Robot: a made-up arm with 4 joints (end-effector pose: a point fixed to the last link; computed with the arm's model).
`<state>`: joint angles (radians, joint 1 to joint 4).
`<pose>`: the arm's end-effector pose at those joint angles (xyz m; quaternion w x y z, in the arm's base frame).
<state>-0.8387 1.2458 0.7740 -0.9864</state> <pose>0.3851 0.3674 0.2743 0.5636 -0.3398 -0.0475 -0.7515</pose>
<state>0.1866 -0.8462 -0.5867 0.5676</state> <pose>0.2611 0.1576 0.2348 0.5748 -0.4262 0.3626 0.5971</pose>
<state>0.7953 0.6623 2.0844 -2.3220</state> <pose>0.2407 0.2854 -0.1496 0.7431 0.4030 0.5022 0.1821</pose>
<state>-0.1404 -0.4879 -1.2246 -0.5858</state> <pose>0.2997 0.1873 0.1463 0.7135 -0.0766 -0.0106 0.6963</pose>
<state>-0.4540 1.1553 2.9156 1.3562</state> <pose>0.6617 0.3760 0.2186 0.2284 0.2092 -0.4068 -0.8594</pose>
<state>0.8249 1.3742 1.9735 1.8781</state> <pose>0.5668 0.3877 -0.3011 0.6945 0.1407 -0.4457 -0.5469</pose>
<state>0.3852 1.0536 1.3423 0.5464</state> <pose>0.4588 0.4996 -0.2081 0.5998 -0.1337 -0.2931 -0.7324</pose>
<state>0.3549 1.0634 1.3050 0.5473</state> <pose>0.4542 0.5124 -0.1925 0.6098 -0.1255 -0.2686 -0.7350</pose>
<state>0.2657 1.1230 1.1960 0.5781</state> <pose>0.4491 0.5474 -0.1395 0.6319 -0.0886 -0.1900 -0.7461</pose>
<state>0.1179 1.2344 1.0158 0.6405</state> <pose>0.4458 0.5899 -0.0371 0.6558 -0.0132 -0.0560 -0.7528</pose>
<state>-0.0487 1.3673 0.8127 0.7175</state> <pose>0.4466 0.6075 0.0933 0.6622 0.0874 0.0947 -0.7382</pose>
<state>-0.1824 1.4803 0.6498 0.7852</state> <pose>0.4505 0.5941 0.2023 0.6488 0.1777 0.2115 -0.7091</pose>
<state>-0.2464 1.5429 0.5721 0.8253</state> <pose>0.4550 0.5775 0.2543 0.6334 0.2258 0.2658 -0.6907</pose>
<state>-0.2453 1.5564 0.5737 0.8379</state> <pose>0.4591 0.5762 0.2552 0.6279 0.2311 0.2671 -0.6935</pose>
